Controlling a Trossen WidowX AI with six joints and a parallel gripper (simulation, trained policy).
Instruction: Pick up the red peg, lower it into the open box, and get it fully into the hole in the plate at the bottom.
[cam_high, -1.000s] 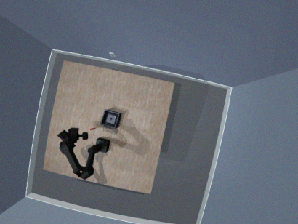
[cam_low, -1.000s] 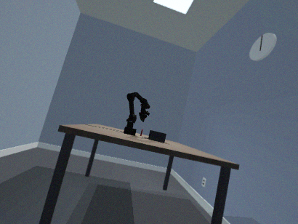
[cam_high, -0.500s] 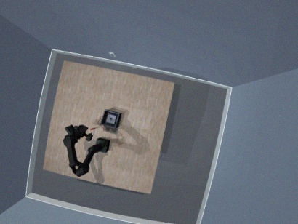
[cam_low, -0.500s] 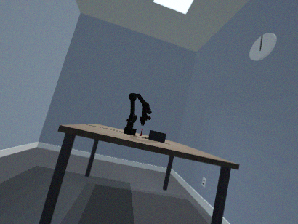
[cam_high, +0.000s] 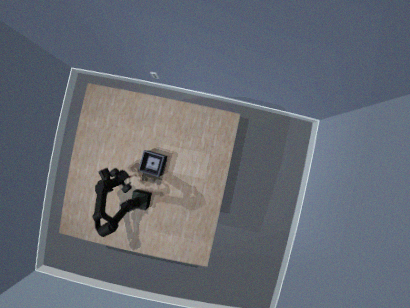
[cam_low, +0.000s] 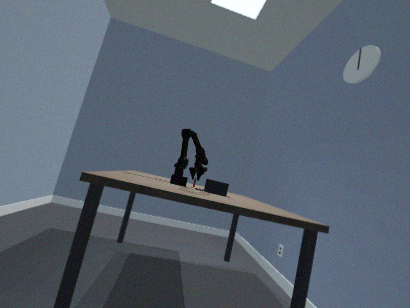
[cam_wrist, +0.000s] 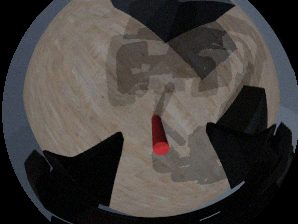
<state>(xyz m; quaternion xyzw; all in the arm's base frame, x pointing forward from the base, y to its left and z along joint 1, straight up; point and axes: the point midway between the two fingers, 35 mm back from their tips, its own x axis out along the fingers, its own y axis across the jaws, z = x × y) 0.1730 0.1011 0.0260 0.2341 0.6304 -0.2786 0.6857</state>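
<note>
The red peg lies 2 cm below my gripper tip and 1 cm to the left of it. The rest, counted from my gripper tip: dark box (18 cm to the right, 14 cm ahead, 3 cm below); then grey plate (18 cm to the right, 14 cm ahead, 2 cm below).
</note>
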